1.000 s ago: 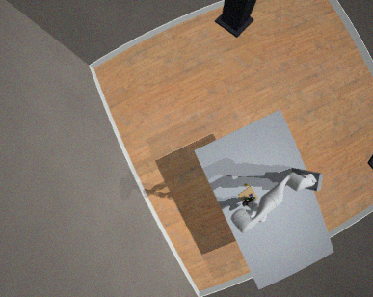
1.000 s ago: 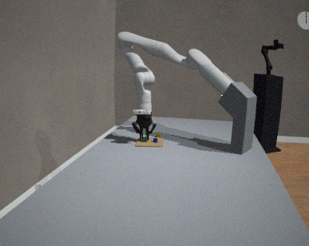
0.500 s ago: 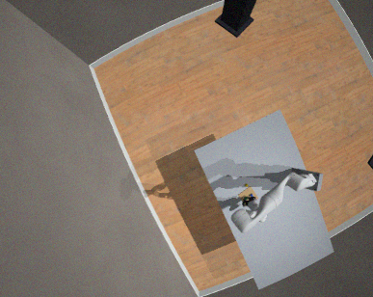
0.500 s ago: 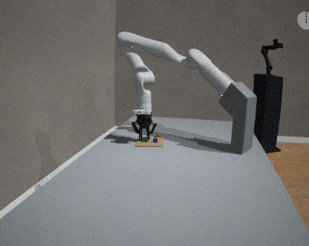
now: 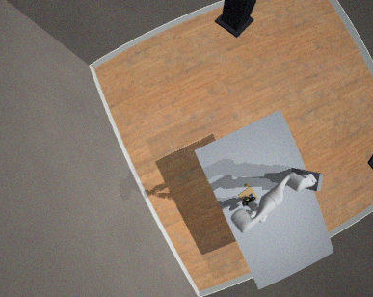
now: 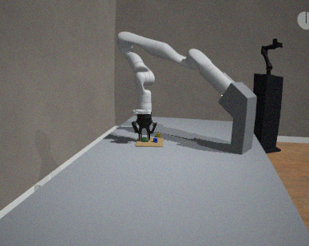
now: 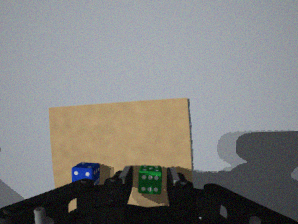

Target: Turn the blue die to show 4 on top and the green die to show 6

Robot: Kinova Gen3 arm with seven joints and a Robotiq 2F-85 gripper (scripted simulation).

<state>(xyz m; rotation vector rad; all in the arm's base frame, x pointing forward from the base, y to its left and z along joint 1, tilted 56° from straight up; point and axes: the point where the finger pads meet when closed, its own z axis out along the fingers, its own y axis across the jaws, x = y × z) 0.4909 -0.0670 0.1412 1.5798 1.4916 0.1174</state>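
The green die is 1 cm below my hand. Also, from my hand: blue die 6 cm behind, 2 cm to the left, 1 cm below; then tan mat 3 cm behind, 1 cm to the left, 2 cm below; then yellow die 9 cm behind, 8 cm to the right, 2 cm below.
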